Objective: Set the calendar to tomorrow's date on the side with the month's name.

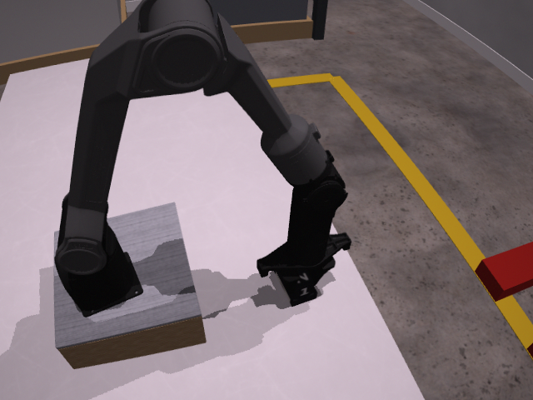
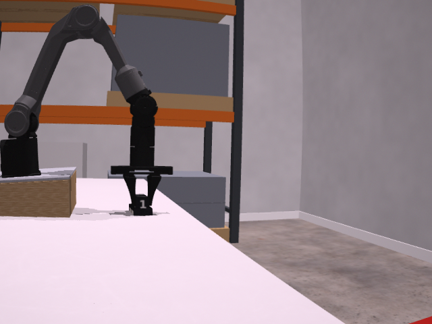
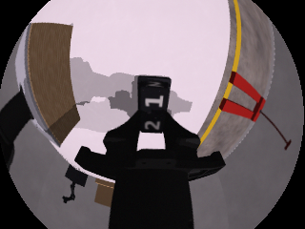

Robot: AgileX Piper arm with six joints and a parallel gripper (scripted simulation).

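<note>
Now: hand 2 cm to the right of the black base and 2 cm above it. The rest, counted from my hand: cube right at my hand.
</note>
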